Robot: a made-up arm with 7 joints. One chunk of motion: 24 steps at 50 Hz.
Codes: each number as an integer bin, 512 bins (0 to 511) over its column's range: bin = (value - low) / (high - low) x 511, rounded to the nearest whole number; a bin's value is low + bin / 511 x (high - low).
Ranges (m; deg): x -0.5..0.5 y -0.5..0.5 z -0.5..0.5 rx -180..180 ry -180..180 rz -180..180
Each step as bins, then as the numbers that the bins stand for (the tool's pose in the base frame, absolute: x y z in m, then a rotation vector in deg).
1 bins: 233 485 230 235 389 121
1 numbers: -0.0440 0.4491 -0.0499 -14.44 94.05 -94.76
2 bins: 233 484 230 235 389 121
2 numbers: -0.0440 0.4472 -0.0499 -14.44 94.05 -94.76
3 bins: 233 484 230 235 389 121
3 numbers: -0.0440 0.4472 -0.0499 -14.44 94.05 -94.76
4 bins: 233 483 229 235 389 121
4 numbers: -0.0440 0.4452 -0.0519 -14.44 94.05 -94.76
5 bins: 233 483 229 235 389 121
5 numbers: -0.0440 0.4452 -0.0519 -14.44 94.05 -94.76
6 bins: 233 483 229 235 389 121
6 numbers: -0.0440 0.4452 -0.0519 -14.44 94.05 -94.76
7 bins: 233 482 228 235 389 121
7 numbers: -0.0440 0.4432 -0.0538 -14.44 94.05 -94.76
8 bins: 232 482 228 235 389 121
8 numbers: -0.0460 0.4432 -0.0538 -14.44 94.05 -94.76
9 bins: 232 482 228 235 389 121
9 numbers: -0.0460 0.4432 -0.0538 -14.44 94.05 -94.76
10 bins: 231 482 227 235 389 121
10 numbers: -0.0479 0.4432 -0.0558 -14.44 94.05 -94.76
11 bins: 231 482 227 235 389 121
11 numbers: -0.0479 0.4432 -0.0558 -14.44 94.05 -94.76
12 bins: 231 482 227 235 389 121
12 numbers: -0.0479 0.4432 -0.0558 -14.44 94.05 -94.76
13 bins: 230 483 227 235 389 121
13 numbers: -0.0499 0.4452 -0.0558 -14.44 94.05 -94.76
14 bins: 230 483 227 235 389 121
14 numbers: -0.0499 0.4452 -0.0558 -14.44 94.05 -94.76
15 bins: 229 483 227 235 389 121
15 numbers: -0.0519 0.4452 -0.0558 -14.44 94.05 -94.76
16 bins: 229 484 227 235 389 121
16 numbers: -0.0519 0.4472 -0.0558 -14.44 94.05 -94.76
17 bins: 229 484 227 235 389 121
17 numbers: -0.0519 0.4472 -0.0558 -14.44 94.05 -94.76
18 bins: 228 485 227 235 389 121
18 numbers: -0.0538 0.4491 -0.0558 -14.44 94.05 -94.76
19 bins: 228 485 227 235 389 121
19 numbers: -0.0538 0.4491 -0.0558 -14.44 94.05 -94.76
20 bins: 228 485 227 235 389 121
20 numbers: -0.0538 0.4491 -0.0558 -14.44 94.05 -94.76
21 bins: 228 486 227 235 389 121
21 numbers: -0.0538 0.4511 -0.0558 -14.44 94.05 -94.76
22 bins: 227 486 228 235 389 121
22 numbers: -0.0558 0.4511 -0.0538 -14.44 94.05 -94.76
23 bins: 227 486 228 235 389 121
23 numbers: -0.0558 0.4511 -0.0538 -14.44 94.05 -94.76
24 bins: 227 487 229 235 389 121
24 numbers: -0.0558 0.4530 -0.0519 -14.44 94.05 -94.76
